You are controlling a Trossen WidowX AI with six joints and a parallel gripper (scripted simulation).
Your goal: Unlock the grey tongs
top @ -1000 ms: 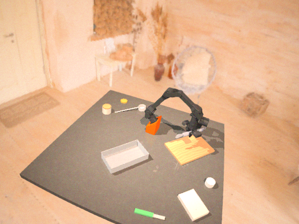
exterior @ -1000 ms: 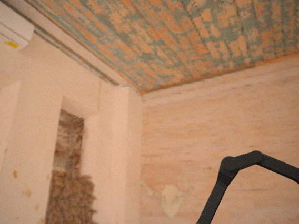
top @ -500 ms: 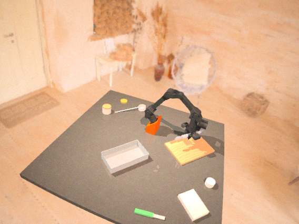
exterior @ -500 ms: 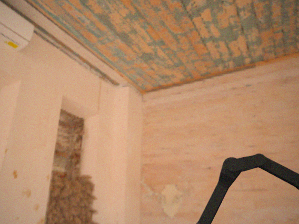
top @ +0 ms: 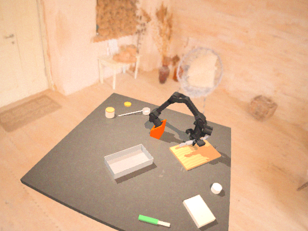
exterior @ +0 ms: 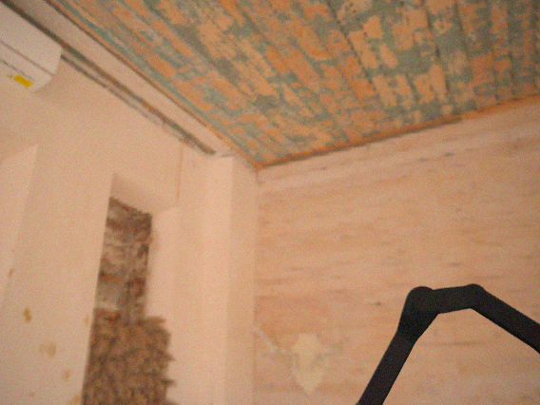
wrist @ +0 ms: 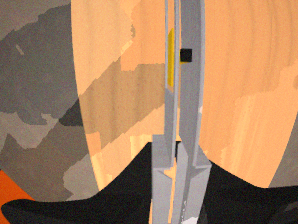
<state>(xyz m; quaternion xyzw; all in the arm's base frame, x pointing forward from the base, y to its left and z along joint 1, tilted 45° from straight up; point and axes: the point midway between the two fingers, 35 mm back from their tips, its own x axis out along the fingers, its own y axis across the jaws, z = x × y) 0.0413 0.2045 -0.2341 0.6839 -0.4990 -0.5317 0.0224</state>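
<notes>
Right now my gripper tip is 40 mm past the black lock piece, 40 mm to the right of it and 40 mm below it. From my gripper tip the other things lie so: white slab (530 mm ahead, 160 mm to the left, 40 mm below); then roasting tin (360 mm ahead, 390 mm to the right, 20 mm below); then wooden board (20 mm ahead, 40 mm to the left, 40 mm below).
</notes>
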